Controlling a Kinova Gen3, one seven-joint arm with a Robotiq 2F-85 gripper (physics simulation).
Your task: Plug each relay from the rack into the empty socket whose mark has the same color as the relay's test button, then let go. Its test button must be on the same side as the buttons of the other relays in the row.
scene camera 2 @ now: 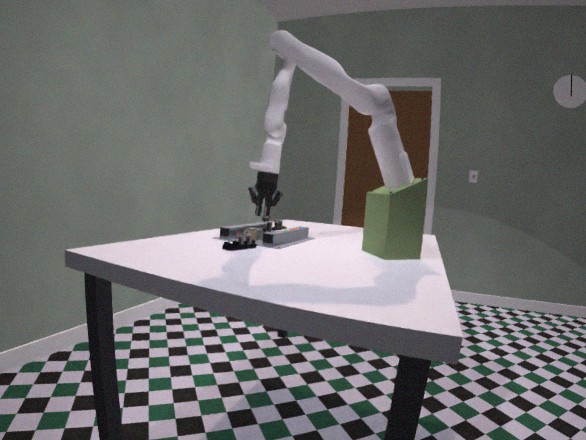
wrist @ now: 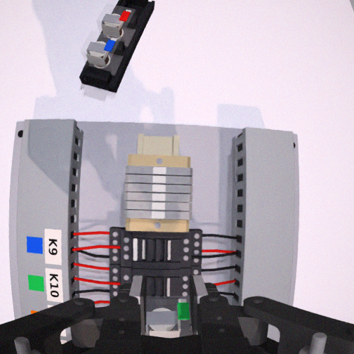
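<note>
You'd see the gripper [scene camera 2: 261, 216] here, and it's in the wrist view [wrist: 167, 290] as well. There's a grey panel [wrist: 105, 147] too.
</note>
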